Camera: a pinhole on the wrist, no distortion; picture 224 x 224 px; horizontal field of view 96.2 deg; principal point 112.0 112.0 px. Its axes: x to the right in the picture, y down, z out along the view. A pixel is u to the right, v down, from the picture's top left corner.
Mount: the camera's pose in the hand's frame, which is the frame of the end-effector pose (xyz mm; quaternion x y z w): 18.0 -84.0 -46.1 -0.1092 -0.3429 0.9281 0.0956
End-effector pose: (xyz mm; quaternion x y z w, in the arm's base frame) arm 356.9 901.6 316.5 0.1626 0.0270 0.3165 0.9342
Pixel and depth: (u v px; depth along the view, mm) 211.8 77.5 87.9
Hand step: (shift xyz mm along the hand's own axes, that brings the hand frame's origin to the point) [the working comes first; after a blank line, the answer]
In the camera's frame: 87.3 -30.2 87.9

-86.1 -93.6 26.9
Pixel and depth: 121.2 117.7 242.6
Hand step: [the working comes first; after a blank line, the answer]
In the camera's frame: 22.2 13.8 242.6

-69.8 -238.0 121.6
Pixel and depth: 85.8 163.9 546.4
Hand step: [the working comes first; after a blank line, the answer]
In the camera's frame: -142.5 282.2 546.4

-21.1 -667.0 192.8
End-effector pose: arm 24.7 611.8 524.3 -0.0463 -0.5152 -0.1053 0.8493
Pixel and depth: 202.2 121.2 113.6
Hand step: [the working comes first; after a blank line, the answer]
In the camera's frame: 102.0 10.4 113.6

-111.2 -136.0 17.3
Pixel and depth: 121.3 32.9 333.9
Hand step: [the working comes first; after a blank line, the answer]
In the camera's frame: 30.9 -262.8 333.9

-74.2 -85.5 369.8
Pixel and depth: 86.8 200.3 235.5
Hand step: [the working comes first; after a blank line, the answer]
In the camera's frame: -59.1 206.9 235.5

-9.8 -398.4 0.5
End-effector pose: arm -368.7 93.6 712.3 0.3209 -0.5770 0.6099 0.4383
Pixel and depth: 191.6 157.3 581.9
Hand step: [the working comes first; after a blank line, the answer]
In the camera's frame: 460.9 262.3 581.9

-606.5 -521.7 149.4
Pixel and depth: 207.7 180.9 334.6
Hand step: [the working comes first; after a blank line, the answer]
In the camera's frame: 318.6 229.4 334.6

-400.5 -380.8 7.3
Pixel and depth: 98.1 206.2 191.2
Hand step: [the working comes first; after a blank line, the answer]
In the camera's frame: -26.4 179.2 191.2

-26.3 -342.2 -18.6
